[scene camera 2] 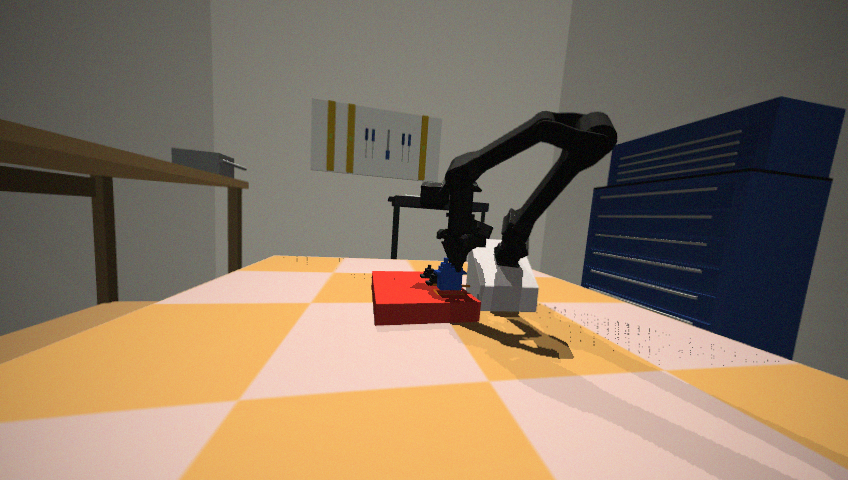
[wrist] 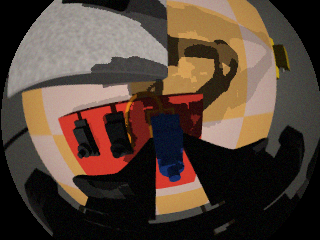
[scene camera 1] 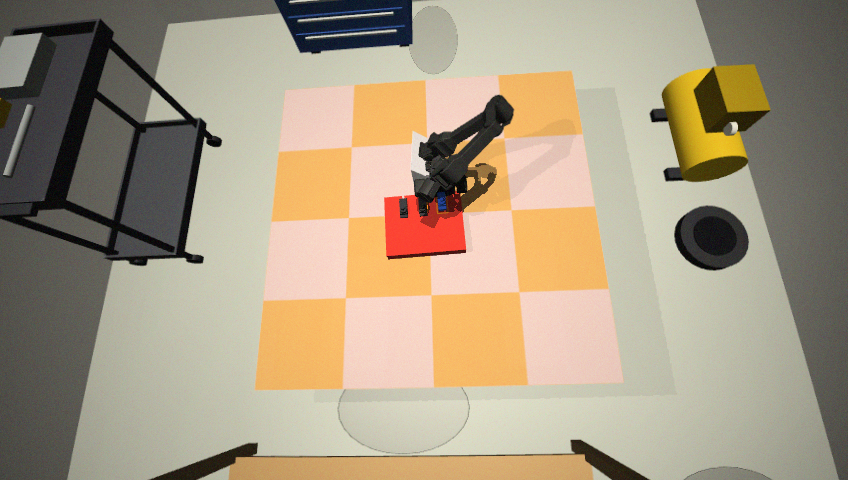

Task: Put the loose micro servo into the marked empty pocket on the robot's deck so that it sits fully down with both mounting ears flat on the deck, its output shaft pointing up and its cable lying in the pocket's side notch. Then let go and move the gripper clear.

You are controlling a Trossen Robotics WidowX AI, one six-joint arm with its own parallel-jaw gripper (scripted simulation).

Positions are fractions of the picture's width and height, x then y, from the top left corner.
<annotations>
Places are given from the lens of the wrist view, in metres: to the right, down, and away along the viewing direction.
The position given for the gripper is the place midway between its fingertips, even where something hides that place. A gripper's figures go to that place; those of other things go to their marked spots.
gripper (wrist: 0.52,0.58): 0.01, 0.02, 0.10
blue micro servo (wrist: 0.53,0.57): 0.01, 0.02, 0.09
red deck (wrist: 0.33,0.69): -0.13, 0.10, 0.17
The marked spots on the blue micro servo and the red deck are 0.18 m apart.
</annotations>
